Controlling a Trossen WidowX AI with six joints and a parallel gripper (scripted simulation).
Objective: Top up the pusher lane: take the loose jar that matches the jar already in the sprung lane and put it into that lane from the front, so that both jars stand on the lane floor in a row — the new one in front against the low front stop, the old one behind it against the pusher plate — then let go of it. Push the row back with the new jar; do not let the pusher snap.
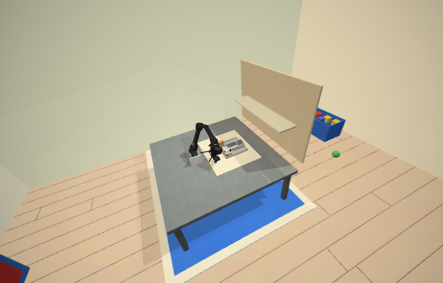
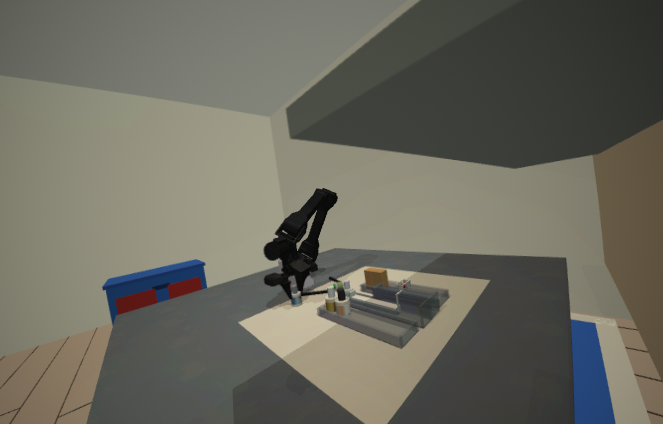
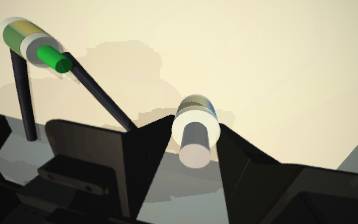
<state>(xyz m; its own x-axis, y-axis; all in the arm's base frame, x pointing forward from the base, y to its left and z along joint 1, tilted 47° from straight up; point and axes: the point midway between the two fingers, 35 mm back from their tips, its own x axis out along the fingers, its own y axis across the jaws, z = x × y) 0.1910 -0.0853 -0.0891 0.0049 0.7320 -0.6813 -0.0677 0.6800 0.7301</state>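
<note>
My gripper tip is 160 mm short of the brown box, 240 mm to the right of it and 10 mm below it. Round my gripper tip: grey lane rack: 290 mm ahead, 150 mm to the left, 10 mm below.
</note>
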